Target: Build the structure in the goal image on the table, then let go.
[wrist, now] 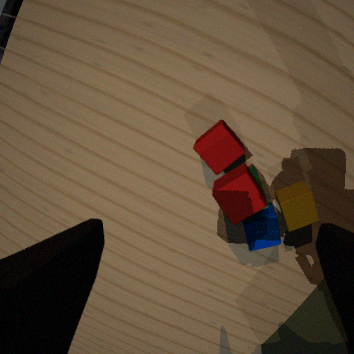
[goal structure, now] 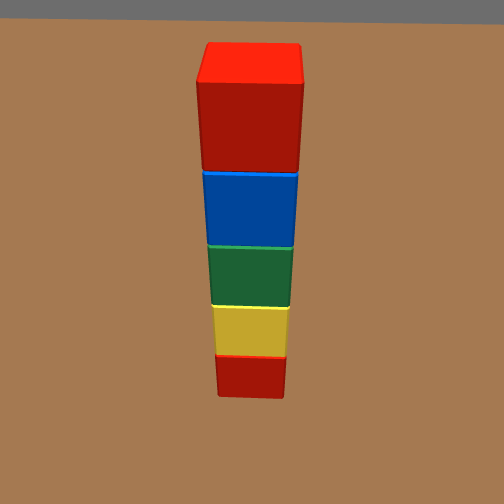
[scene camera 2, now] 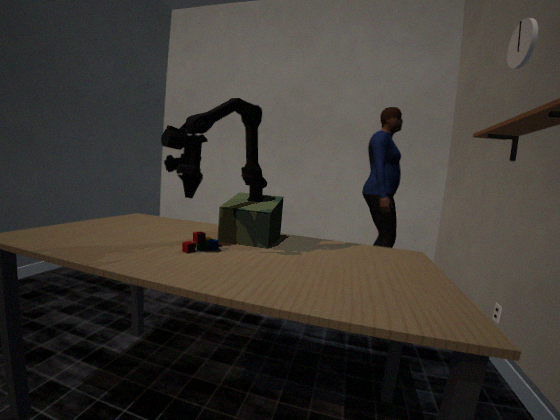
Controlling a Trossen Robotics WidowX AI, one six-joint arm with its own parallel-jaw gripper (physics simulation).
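Frame: origin at the arm's base, x back, y right, z up, level; metres.
Where they show: gripper, fingertip midpoint: (wrist: 214, 234) (scene camera 2: 189, 198); arm's base, origin of the base link: (scene camera 2: 256, 198).
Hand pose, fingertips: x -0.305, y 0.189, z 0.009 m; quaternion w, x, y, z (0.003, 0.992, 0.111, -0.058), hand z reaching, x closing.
Each offset is from my fingertips to the centre of the thing. Level surfaces: height alone.
A red cube @(dx +0.026, dy -0.034, dz -0.139 m) (scene camera 2: 199, 237) (wrist: 239, 194) sits raised on a green cube @(dx +0.037, dy -0.043, dz -0.172 m) (scene camera 2: 201, 246) (wrist: 256, 176), which it mostly hides in the wrist view. A second red cube @(dx +0.000, dy -0.007, dz -0.172 m) (scene camera 2: 188, 247) (wrist: 219, 147) lies on the table beside them. A blue cube @(dx +0.065, dy -0.074, dz -0.172 m) (scene camera 2: 214, 245) (wrist: 262, 230) is on the other side, partly under the raised red cube's outline in the wrist view. A yellow cube @(dx +0.091, dy -0.042, dz -0.172 m) (wrist: 297, 206) stands near the blue one, with a small gap between them; it is mostly hidden in the scene view. My gripper (scene camera 2: 189, 195) (wrist: 214, 234) is open and empty, pointing down above the cubes.
The arm's green base block (scene camera 2: 250, 226) (wrist: 307, 322) stands close behind the cubes. The wooden table @(dz -0.188 m) (scene camera 2: 320, 285) (wrist: 100, 125) has its edge at the wrist view's top left. A person (scene camera 2: 384, 165) stands beyond the table, and a wall shelf (scene camera 2: 525, 122) is at the right.
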